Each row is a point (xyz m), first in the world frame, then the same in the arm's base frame.
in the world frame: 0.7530 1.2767 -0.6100
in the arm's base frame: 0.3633 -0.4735 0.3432
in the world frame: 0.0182 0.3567 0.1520
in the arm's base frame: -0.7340 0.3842 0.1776
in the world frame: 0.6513 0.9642 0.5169
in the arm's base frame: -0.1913 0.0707 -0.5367
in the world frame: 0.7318 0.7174 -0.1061
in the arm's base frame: 0.0717 0.1679 0.0772
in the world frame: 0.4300 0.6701 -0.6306
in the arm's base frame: -0.0207 0.0044 0.6544
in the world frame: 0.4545 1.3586 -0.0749
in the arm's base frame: -0.0934 -0.4948 -0.0729
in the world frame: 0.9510 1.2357 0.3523
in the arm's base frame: 0.1865 -0.1461 -0.5670
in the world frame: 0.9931 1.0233 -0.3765
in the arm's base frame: 0.4583 -0.1170 0.1424
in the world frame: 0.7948 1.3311 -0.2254
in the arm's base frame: 0.2695 -0.4184 -0.0320
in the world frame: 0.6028 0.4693 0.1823
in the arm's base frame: -0.1911 0.4376 -0.0628
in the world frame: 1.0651 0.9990 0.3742
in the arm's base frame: 0.2460 0.1099 -0.5451
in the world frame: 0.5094 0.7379 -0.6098
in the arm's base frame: 0.0551 -0.0332 0.5899
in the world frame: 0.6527 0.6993 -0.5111
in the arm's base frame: 0.1444 0.0643 0.4704
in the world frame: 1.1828 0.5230 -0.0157
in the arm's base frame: 0.4218 0.4884 -0.0780
